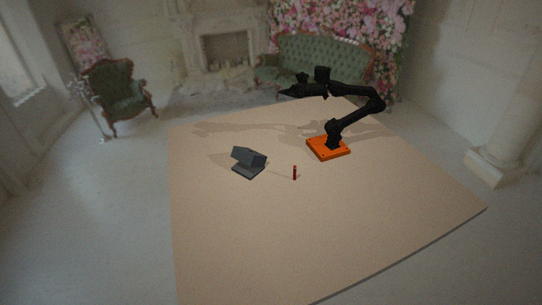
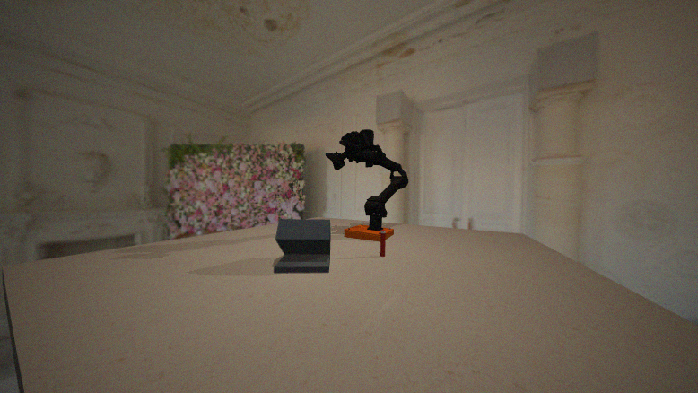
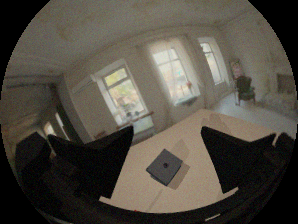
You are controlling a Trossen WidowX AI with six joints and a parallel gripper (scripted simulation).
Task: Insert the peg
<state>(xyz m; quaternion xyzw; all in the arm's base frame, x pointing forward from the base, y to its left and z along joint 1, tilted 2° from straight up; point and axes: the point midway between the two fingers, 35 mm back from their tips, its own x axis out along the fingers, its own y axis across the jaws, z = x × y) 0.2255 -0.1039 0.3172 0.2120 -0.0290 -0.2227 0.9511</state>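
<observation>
Right now my gripper tip is 290 mm above the thin red peg, 190 mm to the right of it and 40 mm short of it. Round my gripper tip: flat panel foot (340 mm below, 190 mm ahead, 10 mm to the left); dark grey sloped panel (280 mm below, 180 mm ahead, 10 mm to the left).
</observation>
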